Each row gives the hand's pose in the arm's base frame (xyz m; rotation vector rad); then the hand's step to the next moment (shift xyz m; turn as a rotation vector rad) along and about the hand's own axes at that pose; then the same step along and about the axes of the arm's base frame.
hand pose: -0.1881 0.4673 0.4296 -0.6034 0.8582 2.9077
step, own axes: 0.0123 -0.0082 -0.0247 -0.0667 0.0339 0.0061
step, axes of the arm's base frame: -0.0014 -0.0070 -0.0279 0.0541 -0.0213 0.0475
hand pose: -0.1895 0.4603 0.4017 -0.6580 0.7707 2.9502
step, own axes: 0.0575 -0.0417 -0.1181 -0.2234 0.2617 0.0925
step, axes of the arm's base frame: -0.0007 -0.0239 -0.1357 0.1343 -0.1674 0.2844
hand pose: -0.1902 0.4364 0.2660 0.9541 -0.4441 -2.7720
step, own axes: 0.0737 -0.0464 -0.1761 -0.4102 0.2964 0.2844
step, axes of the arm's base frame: 0.0492 -0.0145 -0.1897 0.1626 -0.1091 0.5465
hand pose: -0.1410 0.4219 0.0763 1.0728 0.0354 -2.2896
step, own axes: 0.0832 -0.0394 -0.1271 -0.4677 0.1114 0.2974
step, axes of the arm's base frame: 0.0260 0.0237 -0.1529 0.0835 0.0680 0.5550
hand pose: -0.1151 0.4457 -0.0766 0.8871 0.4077 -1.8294
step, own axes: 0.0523 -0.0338 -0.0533 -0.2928 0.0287 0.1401
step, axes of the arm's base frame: -0.0207 0.0141 -0.0780 0.0332 0.0891 0.3117
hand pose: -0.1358 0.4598 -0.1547 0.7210 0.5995 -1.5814
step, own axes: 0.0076 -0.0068 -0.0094 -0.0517 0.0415 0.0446
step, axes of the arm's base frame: -0.0062 0.0027 -0.0121 0.0398 -0.0036 0.0692
